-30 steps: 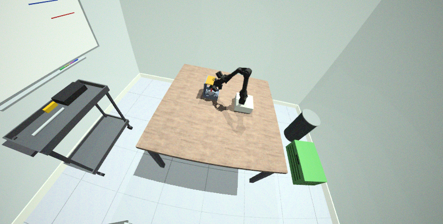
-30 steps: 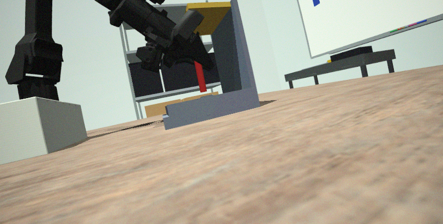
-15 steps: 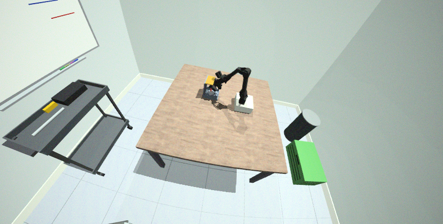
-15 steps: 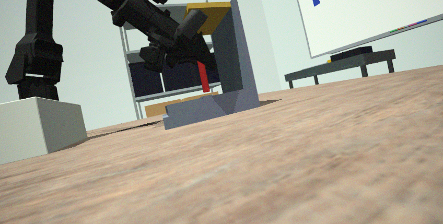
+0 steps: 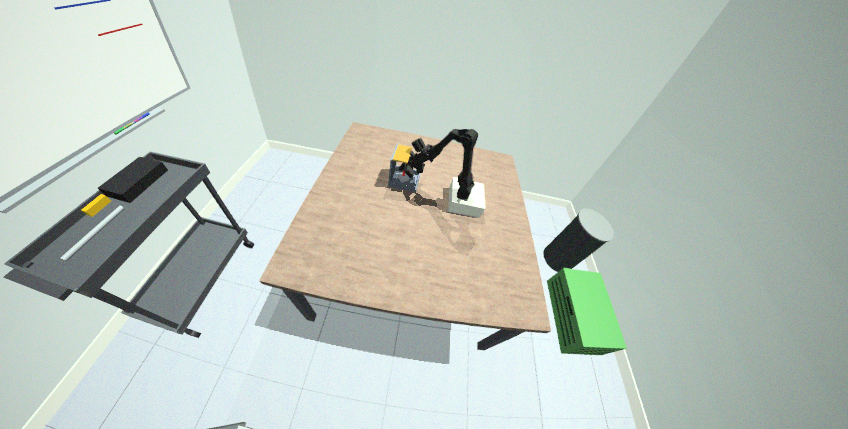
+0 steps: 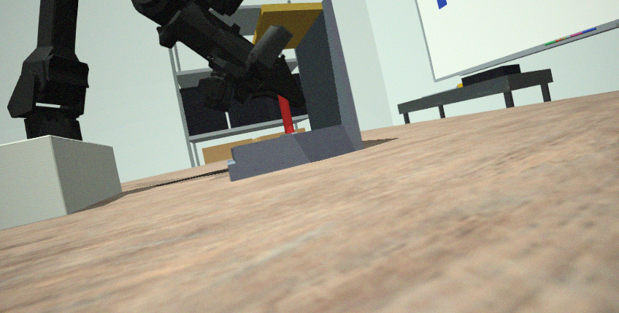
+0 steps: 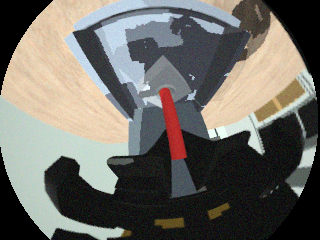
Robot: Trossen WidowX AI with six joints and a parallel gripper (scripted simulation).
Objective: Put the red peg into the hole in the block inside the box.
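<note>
Now: gripper tip 10 mm past the yellow roof and 120 mm below it. Also, from my gripper tip: red peg 30 mm behind, 10 mm to the right, 10 mm below.
</note>
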